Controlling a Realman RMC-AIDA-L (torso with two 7-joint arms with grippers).
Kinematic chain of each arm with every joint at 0, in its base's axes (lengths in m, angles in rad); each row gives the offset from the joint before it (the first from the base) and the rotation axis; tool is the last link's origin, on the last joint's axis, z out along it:
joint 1: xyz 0 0 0.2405 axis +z
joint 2: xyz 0 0 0 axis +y
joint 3: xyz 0 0 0.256 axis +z
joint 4: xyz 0 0 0 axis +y
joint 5: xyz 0 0 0.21 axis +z
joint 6: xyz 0 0 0 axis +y
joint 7: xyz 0 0 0.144 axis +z
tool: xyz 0 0 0
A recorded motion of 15 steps. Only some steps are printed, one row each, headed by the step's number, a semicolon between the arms.
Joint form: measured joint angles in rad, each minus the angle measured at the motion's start. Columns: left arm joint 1, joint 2, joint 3, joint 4, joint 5, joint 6, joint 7; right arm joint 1, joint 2, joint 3, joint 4, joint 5, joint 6, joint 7.
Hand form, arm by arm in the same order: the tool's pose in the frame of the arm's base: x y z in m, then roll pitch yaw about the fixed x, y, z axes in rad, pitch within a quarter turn. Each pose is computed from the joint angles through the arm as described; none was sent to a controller.
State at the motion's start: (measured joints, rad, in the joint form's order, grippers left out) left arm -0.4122 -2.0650 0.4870 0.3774 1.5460 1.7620 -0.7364; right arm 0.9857 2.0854 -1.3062 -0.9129 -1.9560 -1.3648 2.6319
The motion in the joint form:
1: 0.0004 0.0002 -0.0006 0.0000 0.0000 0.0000 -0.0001; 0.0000 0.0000 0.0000 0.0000 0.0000 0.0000 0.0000
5: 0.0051 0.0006 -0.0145 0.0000 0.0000 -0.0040 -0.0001; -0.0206 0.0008 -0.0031 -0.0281 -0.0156 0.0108 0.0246
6: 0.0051 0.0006 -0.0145 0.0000 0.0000 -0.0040 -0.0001; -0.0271 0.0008 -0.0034 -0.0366 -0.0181 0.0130 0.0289
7: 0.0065 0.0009 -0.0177 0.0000 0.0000 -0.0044 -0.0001; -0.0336 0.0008 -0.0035 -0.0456 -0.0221 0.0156 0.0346
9: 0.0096 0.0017 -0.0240 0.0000 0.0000 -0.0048 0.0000; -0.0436 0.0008 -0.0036 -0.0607 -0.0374 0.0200 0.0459
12: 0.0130 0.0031 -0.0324 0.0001 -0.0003 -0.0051 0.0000; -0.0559 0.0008 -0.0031 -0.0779 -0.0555 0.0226 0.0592
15: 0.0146 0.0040 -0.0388 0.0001 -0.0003 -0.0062 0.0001; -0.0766 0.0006 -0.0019 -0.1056 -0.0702 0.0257 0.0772
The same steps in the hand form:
1: -0.2777 0.2936 0.0360 -2.1655 -0.8896 -0.3707; 0.0356 0.3902 -0.0522 3.0277 0.1569 -0.8061
5: -0.2805 0.2932 0.0379 -2.1464 -0.8880 -0.3706; 0.0393 0.3911 -0.0498 3.0468 0.1687 -0.8226
6: -0.2805 0.2932 0.0379 -2.1464 -0.8880 -0.3706; 0.0402 0.3912 -0.0488 3.0507 0.1733 -0.8255
7: -0.2812 0.2929 0.0385 -2.1420 -0.8877 -0.3708; 0.0413 0.3915 -0.0478 3.0559 0.1780 -0.8291
9: -0.2827 0.2924 0.0396 -2.1331 -0.8868 -0.3712; 0.0438 0.3924 -0.0462 3.0722 0.1823 -0.8337
12: -0.2846 0.2918 0.0414 -2.1209 -0.8855 -0.3731; 0.0472 0.3930 -0.0442 3.0902 0.1857 -0.8403
15: -0.2858 0.2917 0.0426 -2.1120 -0.8842 -0.3743; 0.0513 0.3934 -0.0406 3.1062 0.1971 -0.8522

